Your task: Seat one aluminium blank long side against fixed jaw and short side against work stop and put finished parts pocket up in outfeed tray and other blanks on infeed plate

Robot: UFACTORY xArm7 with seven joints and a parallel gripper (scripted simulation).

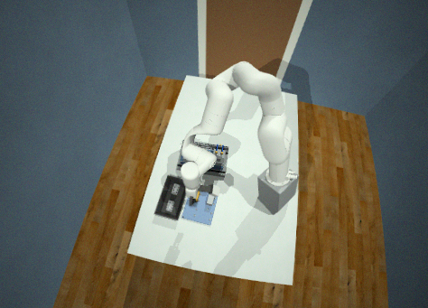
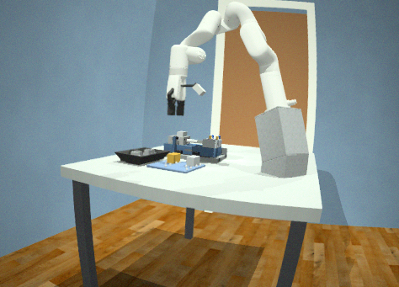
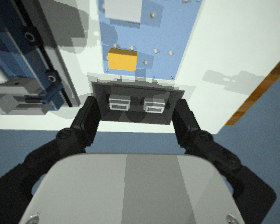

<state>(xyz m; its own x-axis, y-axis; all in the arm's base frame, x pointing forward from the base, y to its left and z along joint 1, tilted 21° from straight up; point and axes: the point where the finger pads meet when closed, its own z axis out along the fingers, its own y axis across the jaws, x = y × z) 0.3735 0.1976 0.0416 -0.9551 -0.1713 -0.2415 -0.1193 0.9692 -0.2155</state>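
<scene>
My gripper is now 10 mm short of the brass blank, 30 mm to the left of it and 190 mm above it. Round my hand: blue infeed plate 30 mm behind, 10 mm to the left, 210 mm below; then vise 40 mm ahead, 270 mm to the right, 170 mm below; then hosed end block 50 mm behind, 280 mm to the right, 130 mm below.
</scene>
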